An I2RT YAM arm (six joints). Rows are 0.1 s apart.
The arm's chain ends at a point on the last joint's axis. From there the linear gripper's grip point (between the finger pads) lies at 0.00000 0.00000 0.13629 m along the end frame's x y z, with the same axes.
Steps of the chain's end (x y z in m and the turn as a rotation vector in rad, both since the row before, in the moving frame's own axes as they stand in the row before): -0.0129, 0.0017, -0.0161, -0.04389, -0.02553, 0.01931; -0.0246, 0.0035, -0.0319, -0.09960, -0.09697, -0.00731; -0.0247, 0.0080, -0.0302, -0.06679, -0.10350, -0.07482; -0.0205, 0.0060, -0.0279, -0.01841, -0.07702, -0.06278; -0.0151, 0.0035, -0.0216, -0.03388, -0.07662, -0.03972; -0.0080, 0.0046, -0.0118, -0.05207, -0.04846, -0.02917; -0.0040, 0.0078, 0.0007, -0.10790, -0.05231, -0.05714
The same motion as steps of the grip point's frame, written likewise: -0.0164, 0.0076, -0.0163, -0.04389, -0.02553, 0.01931; -0.0377, 0.0171, -0.0332, -0.09960, -0.09697, -0.00731; -0.0384, 0.0176, -0.0312, -0.06679, -0.10350, -0.07482; -0.0309, 0.0088, -0.0283, -0.01841, -0.07702, -0.06278; -0.0254, 0.0083, -0.0221, -0.03388, -0.07662, -0.03972; -0.0145, 0.0118, -0.0121, -0.05207, -0.04846, -0.02917; -0.0107, 0.0227, -0.0003, -0.10790, -0.05231, -0.05714
